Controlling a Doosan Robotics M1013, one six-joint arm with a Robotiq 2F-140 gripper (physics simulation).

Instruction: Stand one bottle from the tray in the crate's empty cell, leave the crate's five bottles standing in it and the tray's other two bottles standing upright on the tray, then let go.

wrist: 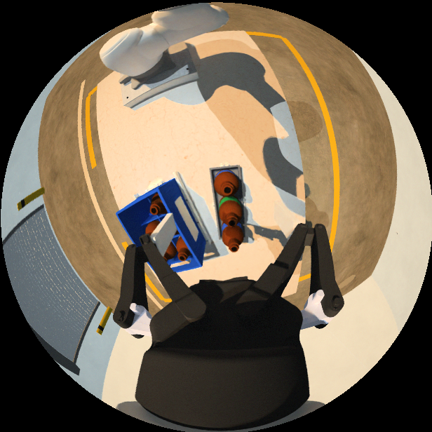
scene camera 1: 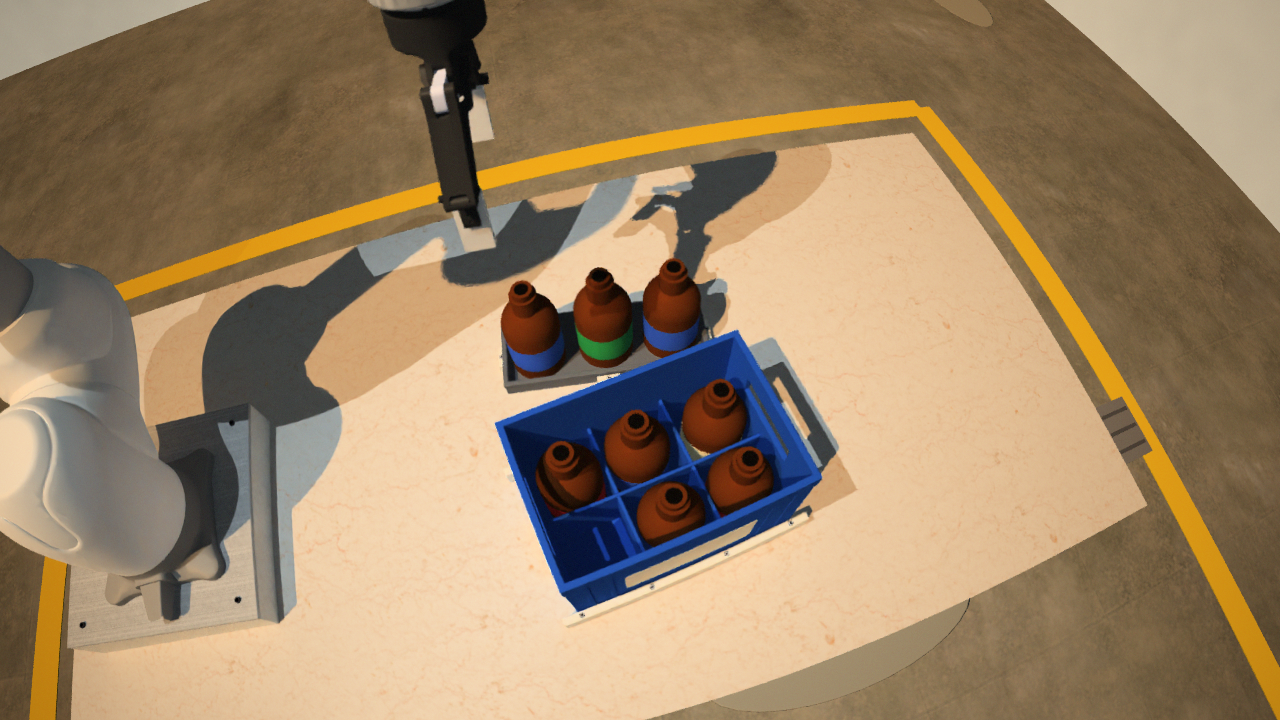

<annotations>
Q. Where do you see a pale strip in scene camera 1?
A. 640,593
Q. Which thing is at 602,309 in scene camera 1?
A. A green-banded bottle.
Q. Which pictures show the gripper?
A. The wrist view and scene camera 1: all of them.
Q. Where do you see a blue-banded bottle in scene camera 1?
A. At 671,301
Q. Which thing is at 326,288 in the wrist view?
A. The gripper.
</annotations>
